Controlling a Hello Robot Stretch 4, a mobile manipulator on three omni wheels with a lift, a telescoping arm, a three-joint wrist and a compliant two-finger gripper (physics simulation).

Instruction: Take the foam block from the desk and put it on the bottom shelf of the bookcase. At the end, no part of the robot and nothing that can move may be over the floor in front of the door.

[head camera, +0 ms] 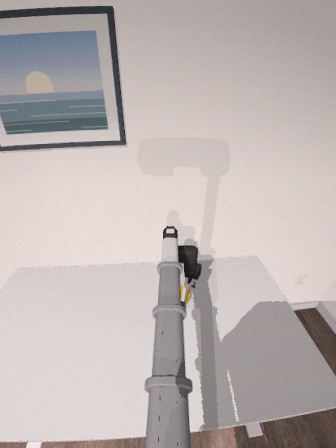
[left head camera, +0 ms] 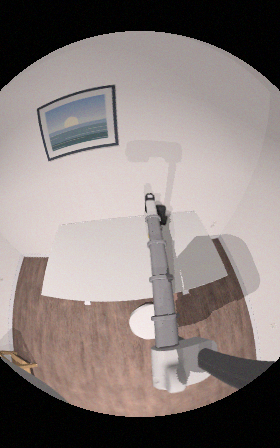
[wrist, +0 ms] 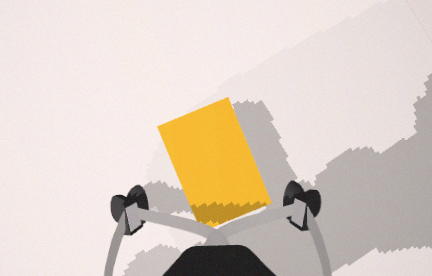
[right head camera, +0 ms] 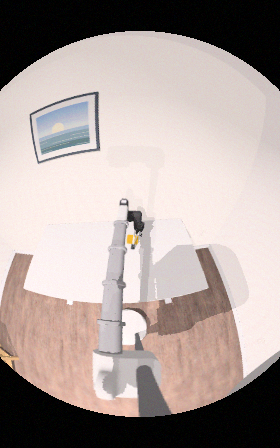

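Seen in the pictures: gripper, fingertip midpoint: (head camera: 187, 298) (wrist: 215, 199) (right head camera: 136, 242); robot's base, link origin: (left head camera: 148, 320) (right head camera: 126, 326).
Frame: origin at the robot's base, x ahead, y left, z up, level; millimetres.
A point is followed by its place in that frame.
The yellow foam block (head camera: 185, 294) (right head camera: 131, 239) {x 702, y -49, z 736 mm} (wrist: 215, 160) {x 727, y -50, z 737 mm} lies on the white desk (head camera: 75, 350) {x 444, y 384, z 692 mm} (left head camera: 95, 265) {x 444, y 409, z 692 mm} (right head camera: 65, 260) {x 481, y 497, z 692 mm} (wrist: 60, 75) {x 627, y 90, z 692 mm}, towards the back and partly behind the arm in the head view. In the wrist view it is turned slightly, with its near end reaching between the two fingers. My gripper (wrist: 215, 199) {x 708, y -87, z 693 mm} is open, its fingers well apart on either side of the block's near end, and appears to be above it. The arm hides much of the gripper in the head and left head views. The bookcase and the door do not show.
A round white seat or disc (left head camera: 141, 321) {x 5, y 75, z 187 mm} (right head camera: 135, 325) {x 21, y -93, z 186 mm} stands at the desk's front edge, partly behind the arm. A wooden frame-like object (left head camera: 20, 359) (right head camera: 7, 356) is at the lower left. A framed picture (head camera: 55, 80) {x 930, y 424, z 1620 mm} hangs on the wall behind the desk.
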